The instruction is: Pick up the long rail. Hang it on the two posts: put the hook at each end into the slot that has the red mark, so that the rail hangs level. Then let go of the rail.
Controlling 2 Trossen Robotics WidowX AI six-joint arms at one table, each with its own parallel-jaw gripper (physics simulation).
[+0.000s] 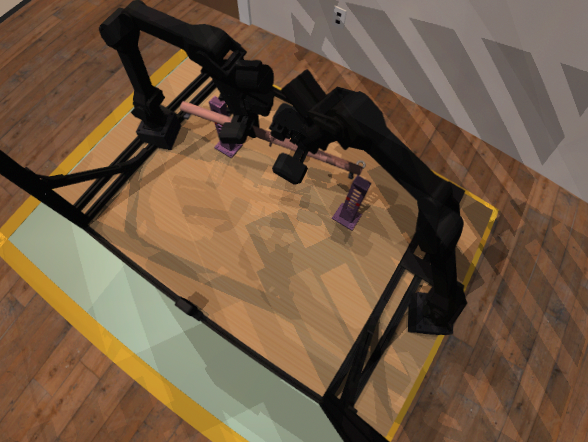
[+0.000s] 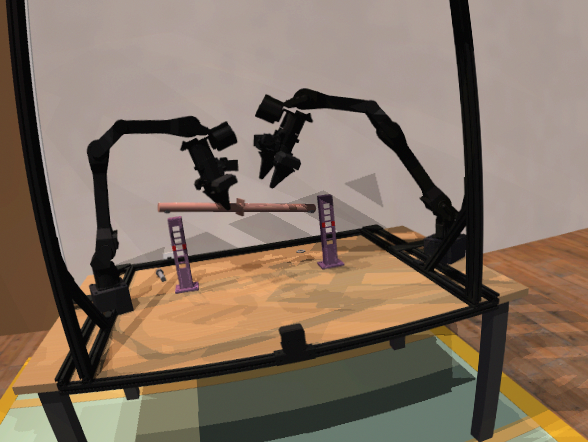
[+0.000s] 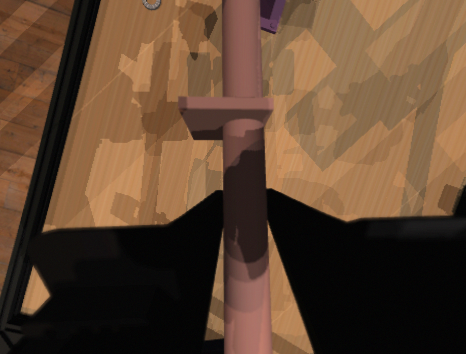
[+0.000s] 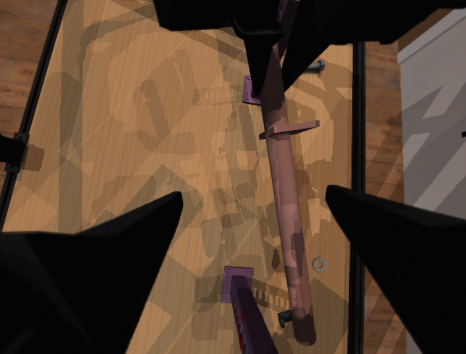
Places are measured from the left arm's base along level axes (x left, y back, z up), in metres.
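Where they show: left gripper, fingertip midpoint: (image 1: 255, 133) (image 2: 226, 209) (image 3: 243, 196) (image 4: 268, 91); right gripper, fingertip midpoint: (image 1: 289, 146) (image 2: 265, 183) (image 4: 252, 195); left arm's base, link origin: (image 1: 155, 121) (image 2: 107, 285); right arm's base, link origin: (image 1: 435, 312).
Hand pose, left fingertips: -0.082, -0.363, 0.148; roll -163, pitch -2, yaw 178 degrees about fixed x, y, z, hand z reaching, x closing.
Observation:
Things, the pixels of their top centre, and the offset from my left fingertips, as dx, dy, dz.
- left purple post, top centre: (image 1: 217, 101) (image 2: 174, 217) +0.084, +0.130, -0.006
- right purple post, top centre: (image 1: 361, 182) (image 2: 324, 195) -0.079, -0.281, -0.006
- metal ring, top centre: (image 4: 319, 264) (image 2: 300, 250) +0.110, -0.300, -0.219
- bolt, top centre: (image 4: 312, 62) (image 2: 160, 271) +0.236, +0.164, -0.197
The long pink rail (image 1: 202, 112) (image 2: 190, 206) (image 3: 245, 55) (image 4: 287, 190) is held in the air, nearly level, at about the height of the post tops. My left gripper (image 2: 227, 206) (image 3: 243, 196) is shut on it, beside its square collar. The left purple post (image 1: 227, 146) (image 2: 182, 265) stands below the rail's left part. The right purple post (image 1: 351, 200) (image 2: 327, 245) (image 4: 238, 285) has red marks; the rail's right end is beside its top, on the wall side, its dark hook (image 4: 285, 318) apart from the post. My right gripper (image 2: 266, 182) (image 4: 252, 195) is open and empty above the rail.
A metal ring (image 2: 300, 251) (image 4: 319, 264) lies on the table near the right post, on the wall side. A bolt (image 2: 160, 275) (image 4: 316, 66) lies behind the left post. A black frame (image 2: 200, 372) borders the table, with a small block (image 2: 292, 340) at its front.

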